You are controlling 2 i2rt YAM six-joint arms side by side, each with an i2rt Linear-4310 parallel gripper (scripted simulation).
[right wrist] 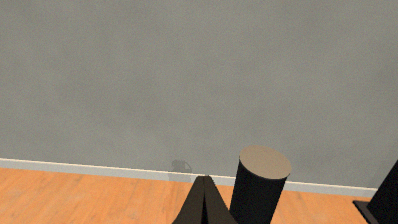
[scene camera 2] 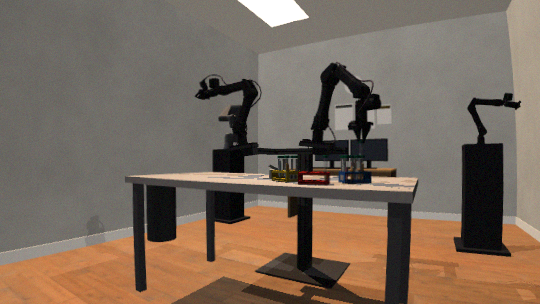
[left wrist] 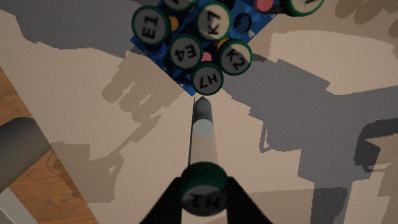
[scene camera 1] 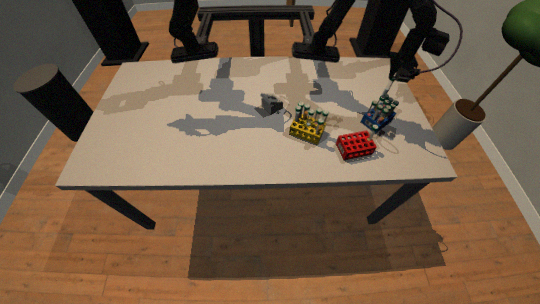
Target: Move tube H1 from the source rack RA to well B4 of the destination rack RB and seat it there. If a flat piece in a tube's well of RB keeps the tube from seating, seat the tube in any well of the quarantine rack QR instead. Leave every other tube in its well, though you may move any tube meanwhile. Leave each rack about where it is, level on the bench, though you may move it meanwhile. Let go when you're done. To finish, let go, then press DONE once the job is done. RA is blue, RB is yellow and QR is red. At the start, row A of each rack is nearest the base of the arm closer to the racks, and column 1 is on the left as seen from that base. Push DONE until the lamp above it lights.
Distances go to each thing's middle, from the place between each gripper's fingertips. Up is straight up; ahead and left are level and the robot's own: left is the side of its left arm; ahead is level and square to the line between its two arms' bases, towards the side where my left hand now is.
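From my left hand [scene camera 1: 392, 78], the red rack QR [scene camera 1: 359, 143] is 220 mm ahead, 160 mm to the right and 170 mm below; the tube [left wrist: 204, 185] is 60 mm below.
My right hand is 330 mm short of the red rack QR, 1100 mm to the right of it and 560 mm above it. The tube, measured from my right hand, is 120 mm ahead, 1260 mm to the left and 450 mm below.
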